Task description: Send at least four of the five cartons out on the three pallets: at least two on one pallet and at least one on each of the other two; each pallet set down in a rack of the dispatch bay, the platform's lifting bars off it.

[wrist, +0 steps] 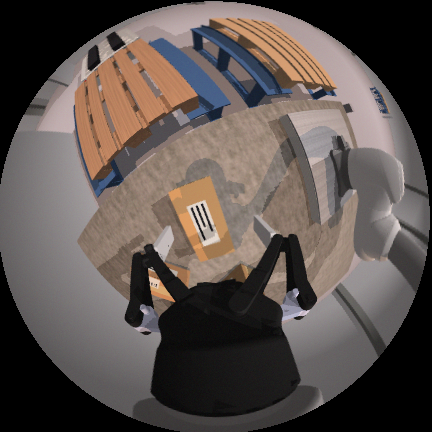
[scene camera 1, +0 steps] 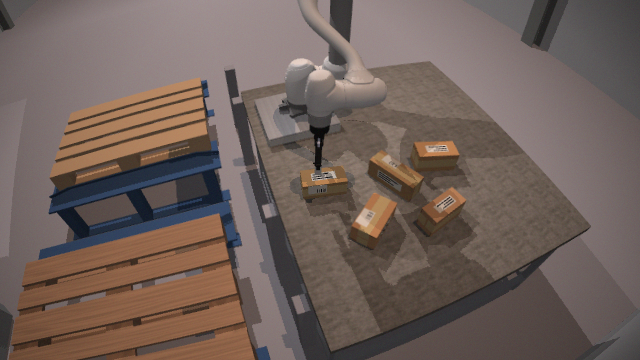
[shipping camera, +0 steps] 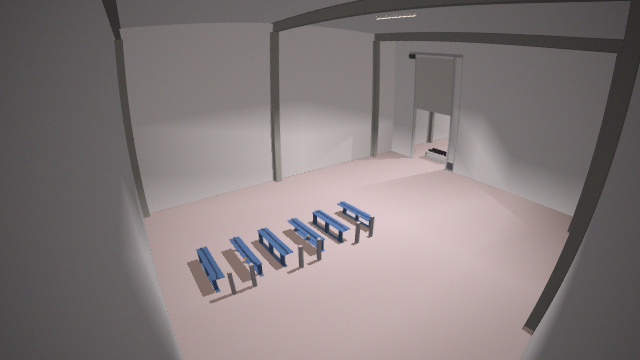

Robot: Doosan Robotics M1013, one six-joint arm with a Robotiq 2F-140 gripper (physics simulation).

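Pixels of known places: gripper, fingertip midpoint: (wrist: 212, 227); arm's base, link origin: (wrist: 344, 167) (scene camera 1: 301, 105).
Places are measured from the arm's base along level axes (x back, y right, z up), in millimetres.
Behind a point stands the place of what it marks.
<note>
My gripper (scene camera 1: 318, 171) @(x -537, y 101, z 99 mm) (wrist: 212, 227) @(x -537, y 101, z 99 mm) is open above a labelled cardboard carton (scene camera 1: 324, 189) @(x -608, y 102, z -2 mm) (wrist: 202, 220) @(x -560, y 99, z 32 mm) on the table, with a finger on each side of it in the wrist view. Four more cartons (scene camera 1: 395, 175) @(x -677, y -199, z 42 mm) (scene camera 1: 435, 156) @(x -642, y -439, z 47 mm) (scene camera 1: 374, 220) @(x -851, y -10, z 36 mm) (scene camera 1: 442, 211) @(x -927, y -283, z 52 mm) lie on the table. Parts of two others (wrist: 167, 287) (wrist: 239, 273) @(x -565, y -143, z -10 mm) show in the wrist view. Two pallets (scene camera 1: 130, 150) @(x 409, y 1114, z -310 mm) (scene camera 1: 100, 312) @(x -721, y 1278, z -309 mm) (wrist: 280, 55) (wrist: 160, 75) @(x -417, y 877, z -309 mm) carry no carton. The third does not show. Several blue dispatch racks (shipping camera: 275, 245) @(x -11052, y 1211, z -452 mm) (shipping camera: 210, 267) @(x -12712, y 1254, z -454 mm) hold no pallet.
The pallets rest on blue stands (scene camera 1: 139, 202) @(x 177, y 1152, z -586 mm) (wrist: 223, 59) @(x 194, y 1126, z -602 mm) beside the table (scene camera 1: 480, 250) @(x -1114, y -404, z -51 mm). A grey base plate (scene camera 1: 300, 131) @(x -212, y 76, z -2 mm) (wrist: 307, 165) @(x -218, y 77, z -11 mm) lies near the arm. A low platform with black bars (wrist: 107, 50) is beside the near pallet. Another (shipping camera: 436, 155) @(x -1121, y 2907, z -522 mm) is in the doorway. Posts (shipping camera: 301, 256) @(x -10802, y 511, z -460 mm) stand before the racks.
</note>
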